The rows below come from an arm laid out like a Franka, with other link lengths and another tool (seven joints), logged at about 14 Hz.
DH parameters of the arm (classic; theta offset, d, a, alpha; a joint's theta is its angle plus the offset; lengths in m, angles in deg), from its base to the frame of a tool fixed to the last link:
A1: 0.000 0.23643 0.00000 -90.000
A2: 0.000 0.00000 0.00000 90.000
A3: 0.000 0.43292 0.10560 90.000
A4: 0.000 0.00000 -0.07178 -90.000
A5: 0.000 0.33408 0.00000 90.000
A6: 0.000 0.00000 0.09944 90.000
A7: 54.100 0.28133 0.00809 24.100
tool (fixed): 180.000 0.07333 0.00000 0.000
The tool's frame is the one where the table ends.
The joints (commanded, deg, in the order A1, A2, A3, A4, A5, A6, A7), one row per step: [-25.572, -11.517, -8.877, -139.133, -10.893, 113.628, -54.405]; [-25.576, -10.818, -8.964, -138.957, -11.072, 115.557, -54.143]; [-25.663, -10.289, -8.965, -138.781, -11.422, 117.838, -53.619]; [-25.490, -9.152, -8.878, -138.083, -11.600, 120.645, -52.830]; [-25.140, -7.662, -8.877, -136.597, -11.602, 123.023, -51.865]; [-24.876, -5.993, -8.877, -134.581, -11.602, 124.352, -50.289]
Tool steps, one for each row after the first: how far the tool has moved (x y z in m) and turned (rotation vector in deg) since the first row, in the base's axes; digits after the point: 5 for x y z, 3 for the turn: [0.01076, -0.00738, -0.00248, -0.855, -1.142, -0.005]; [0.02337, -0.01655, -0.00345, -2.125, -2.674, -0.103]; [0.04405, -0.02698, -0.00441, -3.593, -4.648, -0.160]; [0.06865, -0.03862, -0.00286, -5.033, -6.683, -0.476]; [0.09093, -0.05044, -0.00023, -6.332, -8.104, -1.609]
